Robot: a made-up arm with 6 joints.
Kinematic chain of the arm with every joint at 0, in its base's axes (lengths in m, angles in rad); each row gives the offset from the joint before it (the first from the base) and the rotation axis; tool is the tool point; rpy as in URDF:
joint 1: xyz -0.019 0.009 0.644 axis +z
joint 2: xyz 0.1 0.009 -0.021 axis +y
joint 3: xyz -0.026 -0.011 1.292 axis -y
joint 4: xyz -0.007 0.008 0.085 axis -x
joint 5: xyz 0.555 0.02 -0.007 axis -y
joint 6: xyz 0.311 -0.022 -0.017 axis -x
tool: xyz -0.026 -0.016 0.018 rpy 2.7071 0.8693 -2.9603
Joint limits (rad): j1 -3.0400..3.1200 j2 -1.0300..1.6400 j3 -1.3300..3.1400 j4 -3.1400..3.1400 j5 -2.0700..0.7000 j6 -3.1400..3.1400
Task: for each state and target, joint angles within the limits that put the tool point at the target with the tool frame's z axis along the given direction. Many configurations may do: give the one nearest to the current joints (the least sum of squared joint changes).
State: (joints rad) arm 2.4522 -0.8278 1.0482 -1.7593 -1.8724 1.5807
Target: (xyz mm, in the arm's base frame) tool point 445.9 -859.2 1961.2 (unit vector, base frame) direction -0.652 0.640 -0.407
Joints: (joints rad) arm 2.3214 -0.7265 1.2975 -1.1309 -2.0094 1.5318
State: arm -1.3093 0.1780 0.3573 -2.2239 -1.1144 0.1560
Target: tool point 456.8 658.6 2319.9 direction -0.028 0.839 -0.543
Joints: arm -2.0758 -0.4394 1.0668 -2.8729 -1.6786 -0.1038
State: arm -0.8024 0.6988 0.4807 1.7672 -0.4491 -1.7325
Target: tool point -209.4 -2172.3 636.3 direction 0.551 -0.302 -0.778
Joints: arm -1.6604 1.4207 1.0519 1.8149 0.1342 -1.7547
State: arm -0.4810 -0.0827 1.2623 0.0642 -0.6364 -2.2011
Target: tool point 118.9 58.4 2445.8 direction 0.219 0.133 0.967
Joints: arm -0.1256 -0.3132 0.7790 -0.3226 -0.6876 -2.0966
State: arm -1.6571 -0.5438 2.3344 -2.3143 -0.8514 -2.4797
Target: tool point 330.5 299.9 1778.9 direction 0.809 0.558 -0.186
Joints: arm -1.9961 0.0552 2.8841 -2.4103 -1.6452 -2.5056
